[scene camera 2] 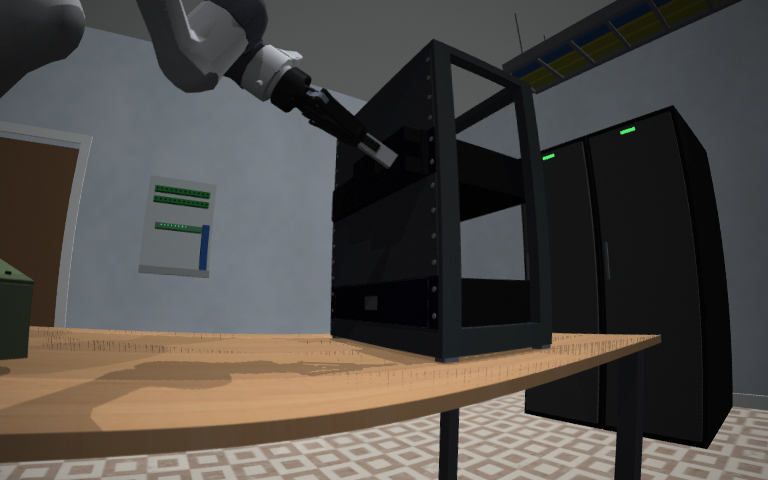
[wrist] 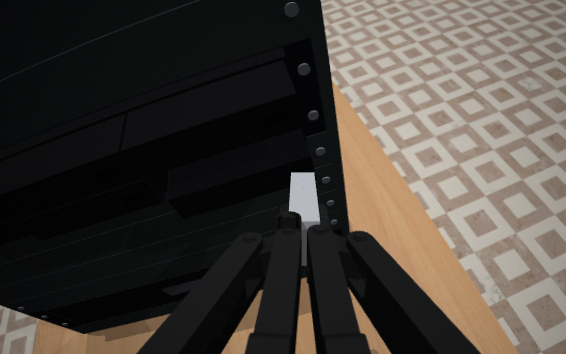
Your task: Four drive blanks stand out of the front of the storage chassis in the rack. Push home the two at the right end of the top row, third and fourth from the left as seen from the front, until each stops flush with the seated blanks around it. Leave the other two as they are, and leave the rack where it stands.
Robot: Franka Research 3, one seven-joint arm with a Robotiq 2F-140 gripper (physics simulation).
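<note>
The rack (scene camera 2: 447, 237) (wrist: 327, 100) stands upright on the table. The dark storage chassis (scene camera 2: 489, 169) is in its upper part. In the wrist view, the right-end top-row blank (wrist: 215, 92) and its left neighbour (wrist: 65, 137) show as ledges standing out. Below them, a lower-row blank (wrist: 240, 167) stands out at the right; another dark shape at its left is hard to make out. My gripper (scene camera 2: 387, 158) (wrist: 302, 190) is shut and empty, its pale fingertips angled down at the chassis front near the right side. Deep shadow hides whether they touch a blank.
The wooden table (scene camera 2: 254, 407) (wrist: 395, 200) carries the rack near its right edge. A green box (scene camera 2: 14, 316) stands at the far left. A black cabinet (scene camera 2: 640, 254) stands behind the rack. A cable tray (scene camera 2: 617, 33) hangs at the upper right.
</note>
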